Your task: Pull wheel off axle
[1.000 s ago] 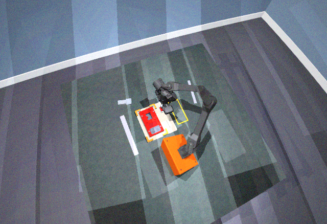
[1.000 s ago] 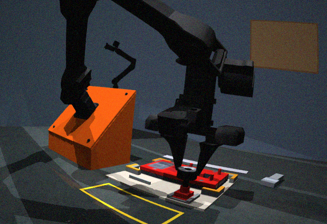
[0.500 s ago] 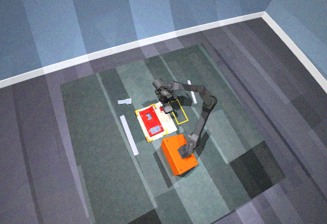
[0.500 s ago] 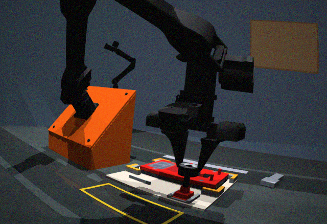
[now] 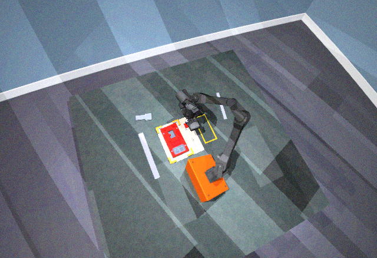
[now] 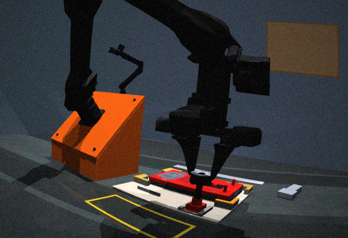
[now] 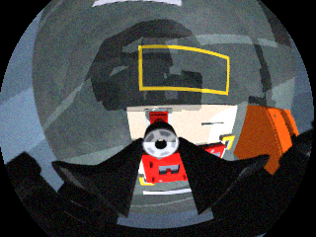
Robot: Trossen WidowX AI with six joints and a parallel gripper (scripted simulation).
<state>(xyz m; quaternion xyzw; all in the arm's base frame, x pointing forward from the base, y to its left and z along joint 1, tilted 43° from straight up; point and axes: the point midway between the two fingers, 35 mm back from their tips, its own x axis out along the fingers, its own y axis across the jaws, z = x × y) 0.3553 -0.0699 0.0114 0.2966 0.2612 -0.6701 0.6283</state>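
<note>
My gripper tip is 4 cm above the axle. The rest, counted from my gripper tip: wheel: right at my gripper tip.
</note>
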